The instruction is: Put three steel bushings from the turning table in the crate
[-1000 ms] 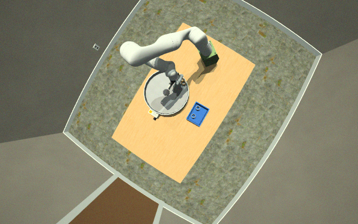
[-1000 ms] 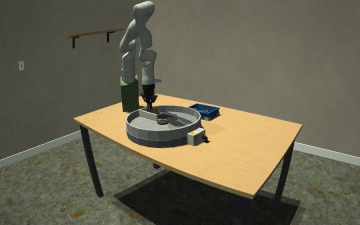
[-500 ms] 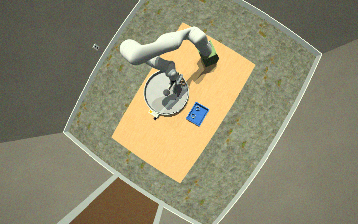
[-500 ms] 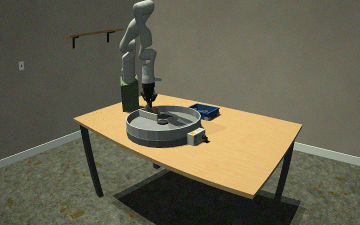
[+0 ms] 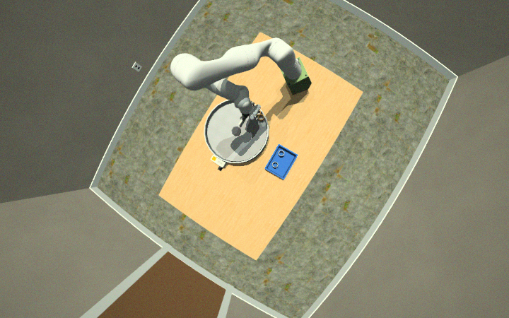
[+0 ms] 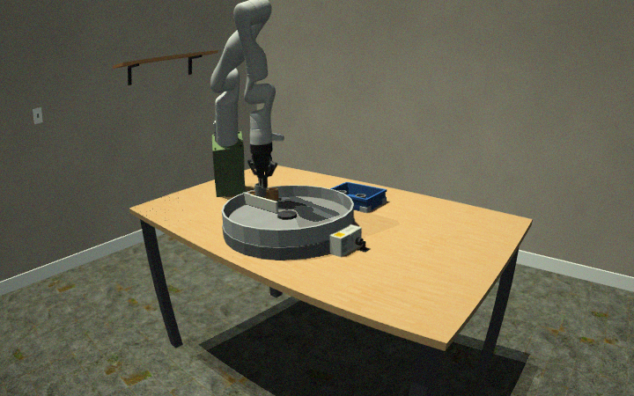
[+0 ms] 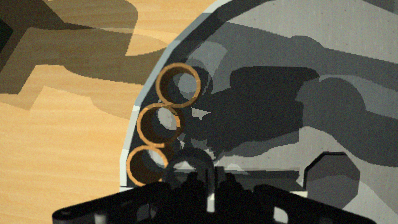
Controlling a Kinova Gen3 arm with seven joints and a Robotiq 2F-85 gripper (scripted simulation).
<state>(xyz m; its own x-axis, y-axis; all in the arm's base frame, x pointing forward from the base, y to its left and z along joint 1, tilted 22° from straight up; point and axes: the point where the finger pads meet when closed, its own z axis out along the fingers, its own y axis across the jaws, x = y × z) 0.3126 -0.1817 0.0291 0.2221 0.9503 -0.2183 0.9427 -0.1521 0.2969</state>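
The blue crate is 22 cm ahead of my hand, 29 cm to the left of it and 11 cm below it. From my hand the other things lie so: grey turning table: 12 cm ahead, 5 cm to the right, 8 cm below.
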